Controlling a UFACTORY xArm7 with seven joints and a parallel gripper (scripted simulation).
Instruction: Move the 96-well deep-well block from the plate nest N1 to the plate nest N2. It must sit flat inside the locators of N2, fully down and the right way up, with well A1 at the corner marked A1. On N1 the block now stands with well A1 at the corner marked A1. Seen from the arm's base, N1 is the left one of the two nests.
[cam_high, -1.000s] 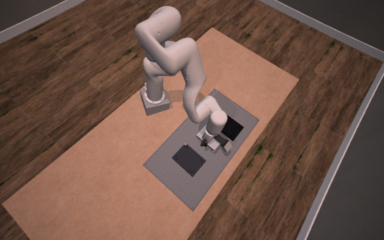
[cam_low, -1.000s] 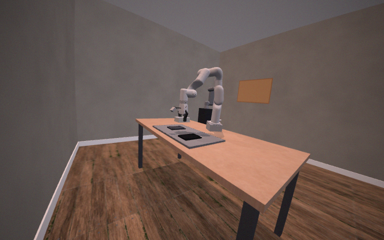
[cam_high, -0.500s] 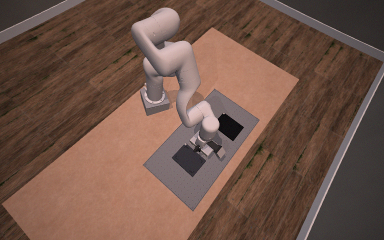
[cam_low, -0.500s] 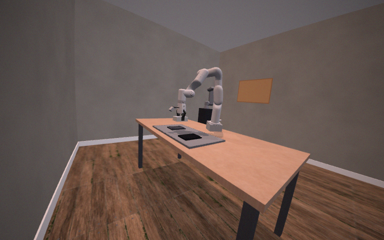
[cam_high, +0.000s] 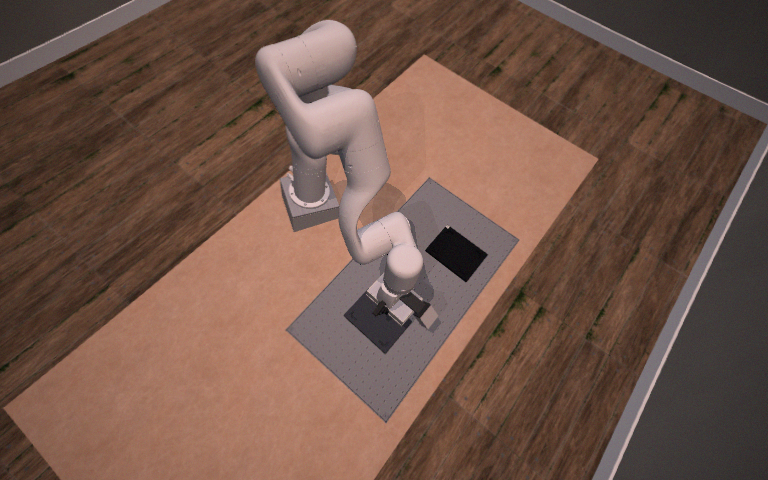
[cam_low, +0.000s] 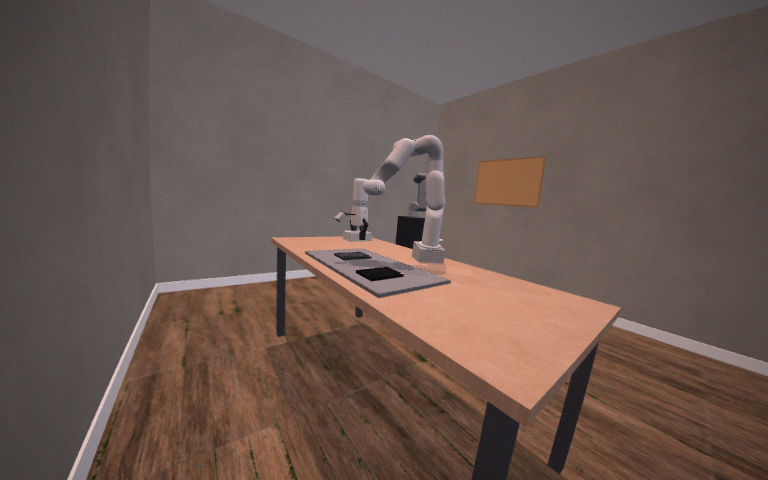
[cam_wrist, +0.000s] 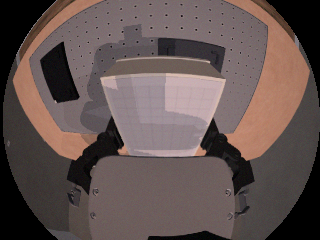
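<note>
The nest N2 lies 110 mm below my hand, 50 mm to the right of it and 10 mm behind it. Round my hand: nest N1: 270 mm to the left, 110 mm below, 50 mm ahead; then deep-well block: right at my hand.
</note>
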